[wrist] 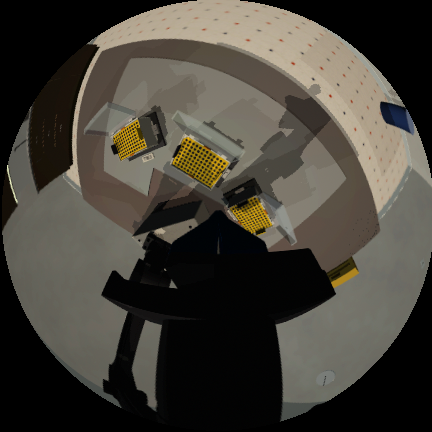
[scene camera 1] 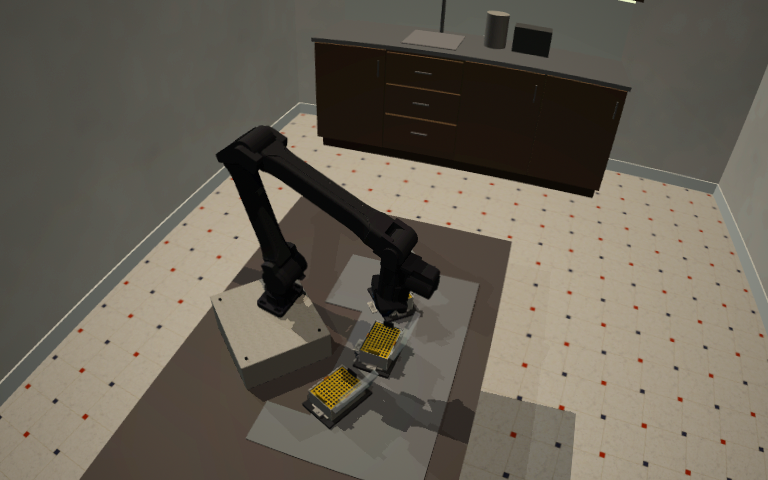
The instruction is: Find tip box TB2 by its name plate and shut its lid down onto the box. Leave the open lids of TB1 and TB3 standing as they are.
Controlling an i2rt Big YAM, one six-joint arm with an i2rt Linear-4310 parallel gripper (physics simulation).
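Frame: origin at the arm's base, x ahead, y left, z up, level; metres.
Seen in the pictures: gripper, fingertip midpoint: (wrist: pixel 217 215) (scene camera 1: pixel 385 315); arm's base at its link origin: (wrist: pixel 160 246) (scene camera 1: pixel 280 297).
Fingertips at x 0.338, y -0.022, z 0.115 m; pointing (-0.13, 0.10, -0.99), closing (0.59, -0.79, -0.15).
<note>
Offsets run from my fingertips to a thing's top centre. "spot": to the spot under its first point. Level surfaces: height alone.
TB2 is the middle tip box @(dx -0.036, dy +0.063, dz -0.157 m) (scene camera 1: pixel 380 341) (wrist: pixel 201 161), with a yellow tip rack; its own plate is not readable. Its clear lid @(spot: dx +0.047, dy +0.061, dz -0.088 m) (wrist: pixel 212 134) stands open on the side away from the arm's base. The back box @(dx -0.095, dy +0.267, dz -0.157 m) (wrist: pixel 132 141), whose plate @(spot: dx -0.137, dy +0.214, dz -0.230 m) (scene camera 1: pixel 372 307) (wrist: pixel 147 157) seems to read TB3, has its clear lid (wrist: pixel 107 119) open. The front box @(dx -0.066, dy -0.135, dz -0.157 m) (scene camera 1: pixel 336 388) (wrist: pixel 251 216), TB1 by its place in the row, has its lid @(spot: dx +0.016, dy -0.142, dz -0.088 m) (wrist: pixel 285 222) open. My gripper (scene camera 1: pixel 388 322) (wrist: pixel 217 215) is shut and empty, pointing down above the boxes close to TB2; the arm partly hides the back box in the scene view.
The boxes stand on a grey mat @(dz -0.232 m) (scene camera 1: pixel 339 452). The arm's pale base block (scene camera 1: pixel 271 339) is beside them, left in the scene view. A dark cabinet (scene camera 1: pixel 498 118) (wrist: pixel 55 120) stands against the back wall. A blue cylinder (wrist: pixel 398 117) and a yellow object (wrist: pixel 345 272) are farther off.
</note>
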